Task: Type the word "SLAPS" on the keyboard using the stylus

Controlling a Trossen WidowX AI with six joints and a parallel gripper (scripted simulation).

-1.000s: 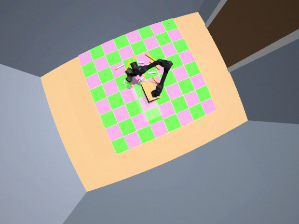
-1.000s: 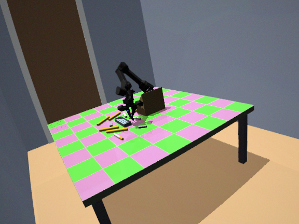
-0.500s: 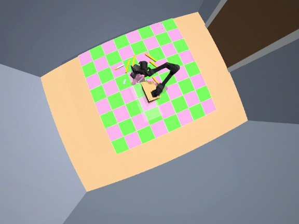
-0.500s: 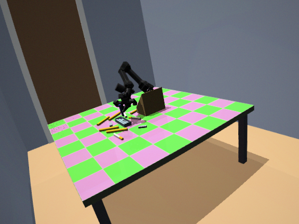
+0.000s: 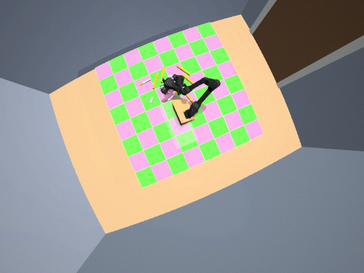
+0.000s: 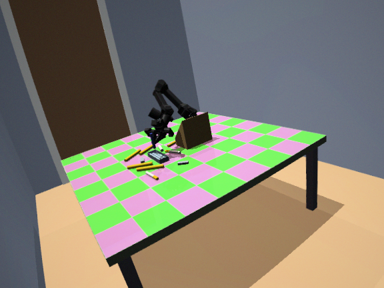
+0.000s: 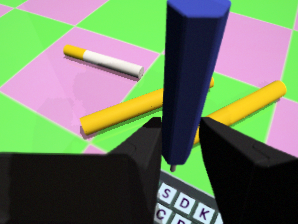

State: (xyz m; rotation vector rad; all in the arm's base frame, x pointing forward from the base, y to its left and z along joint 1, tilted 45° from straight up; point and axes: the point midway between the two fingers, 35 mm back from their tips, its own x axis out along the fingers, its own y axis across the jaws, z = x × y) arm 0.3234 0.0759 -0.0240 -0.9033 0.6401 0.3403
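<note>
Now: the grey block 11 cm below my gripper tip, 9 cm to the right of it and 7 cm ahead of it. Round my gripper tip: blue stylus 2 cm below.
</note>
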